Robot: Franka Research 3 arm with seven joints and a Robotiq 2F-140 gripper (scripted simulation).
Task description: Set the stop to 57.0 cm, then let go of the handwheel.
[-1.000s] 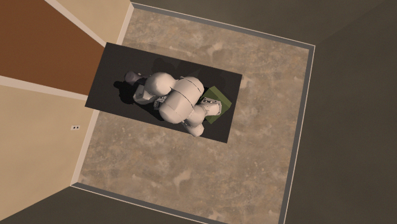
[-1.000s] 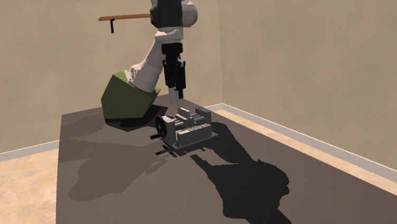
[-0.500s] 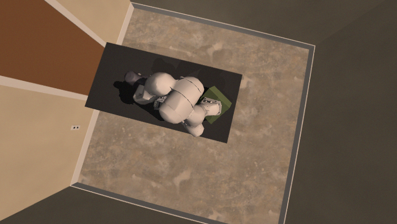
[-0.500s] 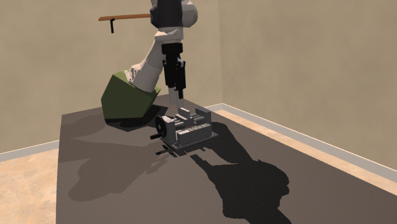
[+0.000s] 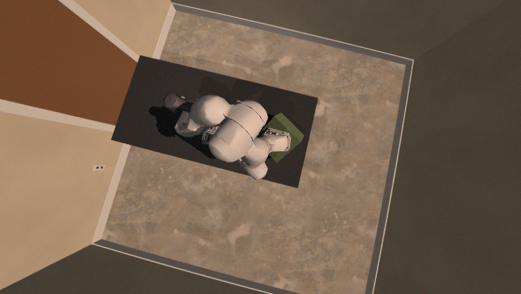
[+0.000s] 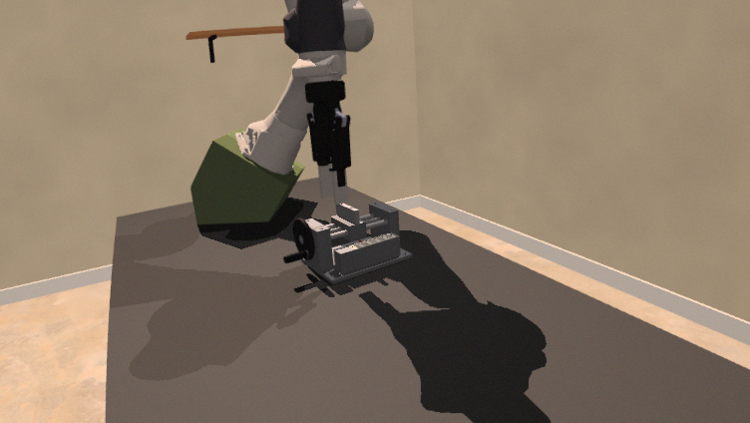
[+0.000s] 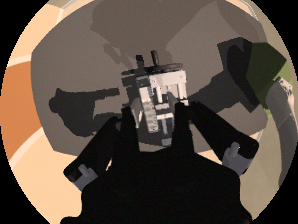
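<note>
Right now the handwheel is 30 mm behind my hand, 80 mm to the right of it and 130 mm below it. Round my hand: grey stop fixture 30 mm behind, 50 mm to the left, 100 mm below.
</note>
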